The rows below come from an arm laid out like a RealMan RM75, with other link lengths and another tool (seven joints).
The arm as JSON. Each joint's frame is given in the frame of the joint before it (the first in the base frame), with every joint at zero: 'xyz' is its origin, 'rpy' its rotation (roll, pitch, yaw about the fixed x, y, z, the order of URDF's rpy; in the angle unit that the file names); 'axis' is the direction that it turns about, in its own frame. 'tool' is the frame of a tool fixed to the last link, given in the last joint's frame.
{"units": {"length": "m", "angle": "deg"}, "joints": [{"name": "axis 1", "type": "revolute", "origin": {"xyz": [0.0, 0.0, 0.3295], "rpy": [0.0, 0.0, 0.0]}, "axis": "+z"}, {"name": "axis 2", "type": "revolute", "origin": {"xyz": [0.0, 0.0, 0.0], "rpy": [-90.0, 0.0, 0.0]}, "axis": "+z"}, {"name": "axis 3", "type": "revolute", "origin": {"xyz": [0.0, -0.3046, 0.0], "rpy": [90.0, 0.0, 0.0]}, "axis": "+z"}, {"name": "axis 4", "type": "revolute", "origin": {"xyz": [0.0, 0.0, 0.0], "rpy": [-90.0, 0.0, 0.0]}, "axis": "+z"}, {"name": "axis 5", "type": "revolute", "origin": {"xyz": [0.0, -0.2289, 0.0], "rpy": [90.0, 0.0, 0.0]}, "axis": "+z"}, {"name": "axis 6", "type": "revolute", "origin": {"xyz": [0.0, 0.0, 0.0], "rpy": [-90.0, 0.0, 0.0]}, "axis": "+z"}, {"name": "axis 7", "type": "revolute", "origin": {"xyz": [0.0, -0.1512, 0.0], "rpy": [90.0, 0.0, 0.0]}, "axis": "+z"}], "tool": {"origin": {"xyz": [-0.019, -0.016, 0.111], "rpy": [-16.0, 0.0, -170.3]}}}
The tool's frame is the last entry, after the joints.
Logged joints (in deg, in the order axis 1, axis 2, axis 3, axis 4, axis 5, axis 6, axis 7), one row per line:
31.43, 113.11, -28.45, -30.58, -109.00, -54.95, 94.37
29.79, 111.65, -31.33, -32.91, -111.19, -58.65, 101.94
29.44, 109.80, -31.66, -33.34, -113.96, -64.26, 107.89
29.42, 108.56, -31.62, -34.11, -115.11, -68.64, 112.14
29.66, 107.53, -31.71, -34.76, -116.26, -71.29, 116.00
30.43, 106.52, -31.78, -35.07, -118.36, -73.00, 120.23
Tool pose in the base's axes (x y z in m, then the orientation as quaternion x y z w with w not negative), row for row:
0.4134, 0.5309, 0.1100, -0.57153, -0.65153, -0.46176, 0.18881
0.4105, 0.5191, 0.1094, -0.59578, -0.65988, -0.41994, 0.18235
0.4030, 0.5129, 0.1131, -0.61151, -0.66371, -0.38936, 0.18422
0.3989, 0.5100, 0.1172, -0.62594, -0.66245, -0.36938, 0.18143
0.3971, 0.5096, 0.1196, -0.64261, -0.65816, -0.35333, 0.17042
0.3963, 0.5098, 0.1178, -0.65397, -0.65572, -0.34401, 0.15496
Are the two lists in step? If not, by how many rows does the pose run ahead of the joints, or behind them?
The pose runs 1 row ahead of the joints: the pose in row i belongs to the joints in row i + 1.
